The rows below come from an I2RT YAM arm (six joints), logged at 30 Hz.
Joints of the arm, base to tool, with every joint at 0 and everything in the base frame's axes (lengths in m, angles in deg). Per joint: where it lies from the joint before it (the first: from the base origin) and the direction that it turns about. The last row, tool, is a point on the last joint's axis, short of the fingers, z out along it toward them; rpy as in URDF.
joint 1: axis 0 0 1 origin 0 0 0.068
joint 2: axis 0 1 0 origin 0.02 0.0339 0.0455
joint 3: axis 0 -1 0 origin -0.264 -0.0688 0
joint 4: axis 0 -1 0 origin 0.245 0.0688 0.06
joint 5: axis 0 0 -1 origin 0.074 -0.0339 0.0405
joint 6: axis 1 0 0 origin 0.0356 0 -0.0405
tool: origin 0 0 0 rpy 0 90 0
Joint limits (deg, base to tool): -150..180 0..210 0..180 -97..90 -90..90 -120..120
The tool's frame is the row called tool.
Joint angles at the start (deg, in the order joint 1, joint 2, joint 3, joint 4, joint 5, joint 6):
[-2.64 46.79 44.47 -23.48 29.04 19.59]
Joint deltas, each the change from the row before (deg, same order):
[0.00 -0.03 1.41 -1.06 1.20 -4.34]
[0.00 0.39 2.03 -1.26 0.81 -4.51]
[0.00 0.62 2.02 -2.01 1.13 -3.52]
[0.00 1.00 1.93 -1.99 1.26 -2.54]
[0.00 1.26 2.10 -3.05 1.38 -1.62]
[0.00 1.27 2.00 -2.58 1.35 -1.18]
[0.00 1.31 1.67 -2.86 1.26 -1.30]
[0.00 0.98 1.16 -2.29 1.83 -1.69]
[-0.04 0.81 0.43 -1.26 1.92 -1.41]
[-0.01 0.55 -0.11 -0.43 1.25 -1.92]
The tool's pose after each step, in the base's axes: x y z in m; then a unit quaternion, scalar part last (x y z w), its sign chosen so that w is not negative. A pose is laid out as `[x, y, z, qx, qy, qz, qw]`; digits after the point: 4 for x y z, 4 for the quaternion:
[0.1786, -0.0262, 0.3171, 0.2645, 0.7845, -0.1625, 0.5368]
[0.1783, -0.0266, 0.3261, 0.2374, 0.7905, -0.1887, 0.5321]
[0.1779, -0.0272, 0.3331, 0.2169, 0.7976, -0.2140, 0.5206]
[0.1790, -0.0279, 0.3386, 0.2027, 0.8040, -0.2359, 0.5068]
[0.1799, -0.0286, 0.3426, 0.1927, 0.8132, -0.2559, 0.4858]
[0.1814, -0.0294, 0.3467, 0.1859, 0.8197, -0.2730, 0.4680]
[0.1828, -0.0301, 0.3484, 0.1758, 0.8288, -0.2904, 0.4448]
[0.1834, -0.0310, 0.3491, 0.1653, 0.8348, -0.3125, 0.4221]
[0.1846, -0.0321, 0.3478, 0.1580, 0.8376, -0.3334, 0.4028]
[0.1860, -0.0328, 0.3454, 0.1455, 0.8406, -0.3501, 0.3868]

